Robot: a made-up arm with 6 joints.
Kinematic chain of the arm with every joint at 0, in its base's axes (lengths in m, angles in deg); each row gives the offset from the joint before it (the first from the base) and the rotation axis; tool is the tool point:
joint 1: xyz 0 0 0.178 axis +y
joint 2: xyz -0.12 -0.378 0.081 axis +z
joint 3: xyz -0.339 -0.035 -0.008 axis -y
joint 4: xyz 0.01 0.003 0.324 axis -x
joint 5: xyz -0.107 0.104 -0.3 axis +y
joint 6: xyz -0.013 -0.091 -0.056 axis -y
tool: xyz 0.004 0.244 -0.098
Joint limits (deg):
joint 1: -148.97..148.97
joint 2: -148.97..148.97
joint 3: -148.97..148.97
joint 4: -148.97..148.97
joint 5: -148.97..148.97
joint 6: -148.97..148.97
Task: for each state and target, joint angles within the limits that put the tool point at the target. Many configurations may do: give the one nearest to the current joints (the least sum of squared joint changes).
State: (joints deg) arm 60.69 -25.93 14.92 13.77 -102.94 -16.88
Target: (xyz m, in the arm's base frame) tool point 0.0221 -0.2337 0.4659
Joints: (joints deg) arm 89.30 -36.46 48.16 28.91 -84.49 -25.33
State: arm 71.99 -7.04 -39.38 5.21 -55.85 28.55
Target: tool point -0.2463 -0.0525 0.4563
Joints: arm 46.84 -20.71 -40.11 1.45 -49.22 22.98
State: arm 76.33 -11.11 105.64 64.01 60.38 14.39
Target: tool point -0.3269 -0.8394 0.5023
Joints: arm 63.36 5.29 102.72 89.94 55.83 16.04
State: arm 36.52 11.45 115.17 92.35 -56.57 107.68
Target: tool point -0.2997 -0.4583 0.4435
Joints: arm 37.00 1.90 123.64 53.45 -64.04 121.74
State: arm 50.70 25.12 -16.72 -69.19 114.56 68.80
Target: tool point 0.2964 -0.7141 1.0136
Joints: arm 68.14 62.71 -1.06 -77.92 121.01 63.18
